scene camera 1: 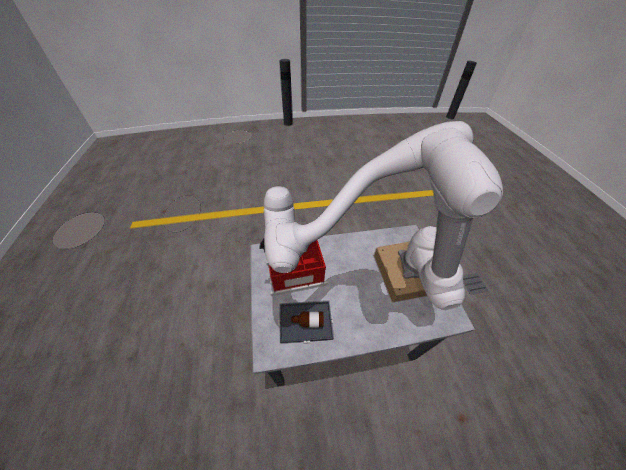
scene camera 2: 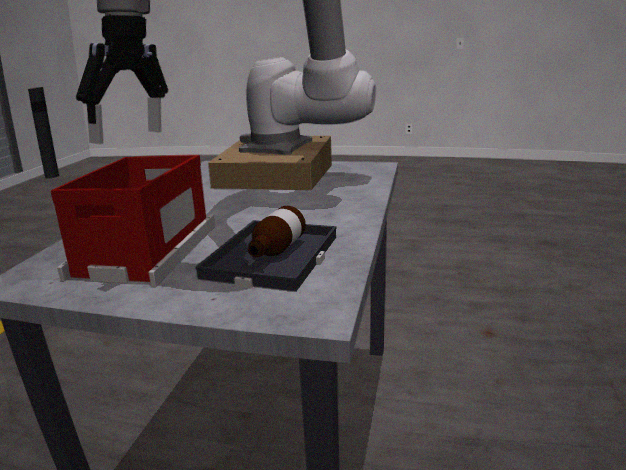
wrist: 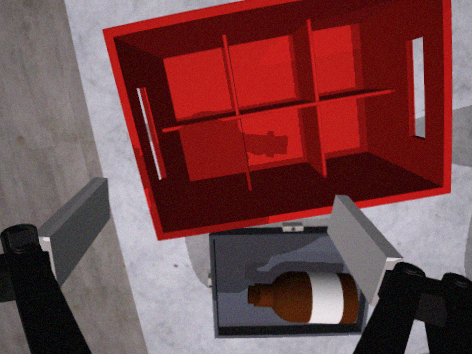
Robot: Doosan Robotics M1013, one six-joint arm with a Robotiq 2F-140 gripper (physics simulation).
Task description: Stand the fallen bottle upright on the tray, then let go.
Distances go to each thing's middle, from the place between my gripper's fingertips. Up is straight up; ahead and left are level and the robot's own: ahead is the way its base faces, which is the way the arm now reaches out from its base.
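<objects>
There's a brown bottle (scene camera 2: 275,233) that sits 220 mm to the left of my hand, 130 mm behind it and 210 mm below it. Then there's the pale guide strip (scene camera 2: 173,258), and my hand is 40 mm to the right of that strip, 80 mm past it and 240 mm above it. Going by their middles, the strip is the nearest to my hand of the things named here.
</objects>
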